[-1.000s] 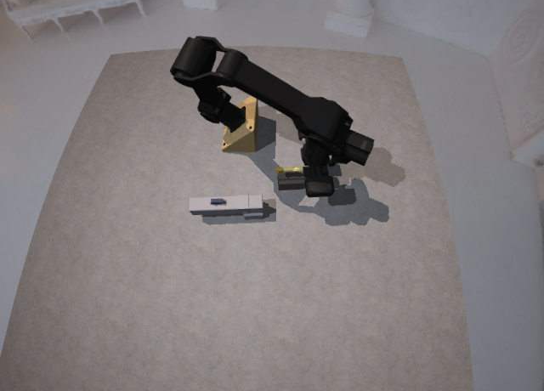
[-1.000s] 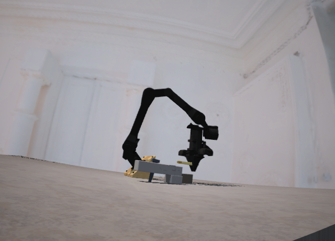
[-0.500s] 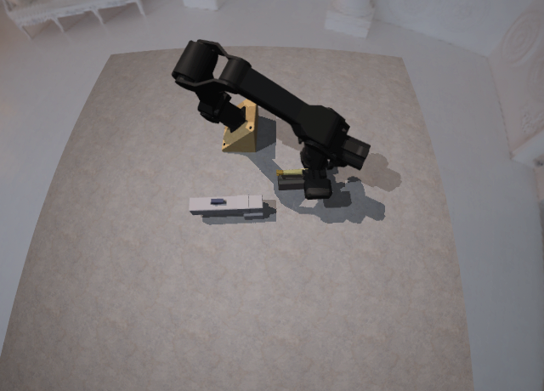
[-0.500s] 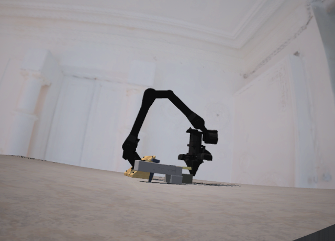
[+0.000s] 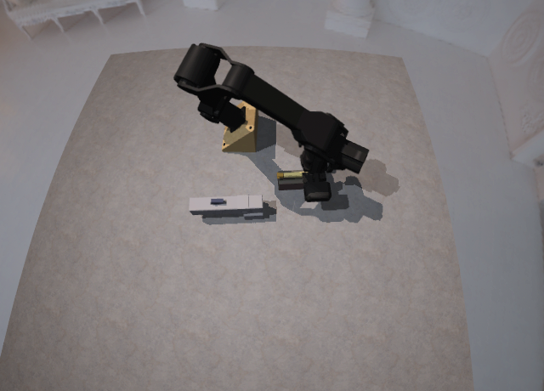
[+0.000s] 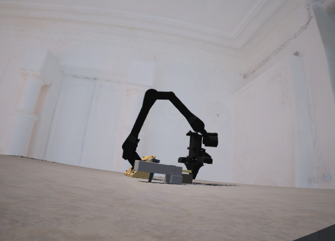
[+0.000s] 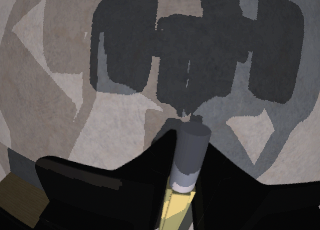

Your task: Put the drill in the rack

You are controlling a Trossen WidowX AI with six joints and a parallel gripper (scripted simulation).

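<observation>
The drill is 4 cm to the right of my gripper tip and 3 cm above it. From my gripper tip the other things lie so: rack 5 cm to the right; blue key 25 cm to the right, 7 cm ahead, 3 cm above; grey block 22 cm to the right, 7 cm ahead, 2 cm above.
</observation>
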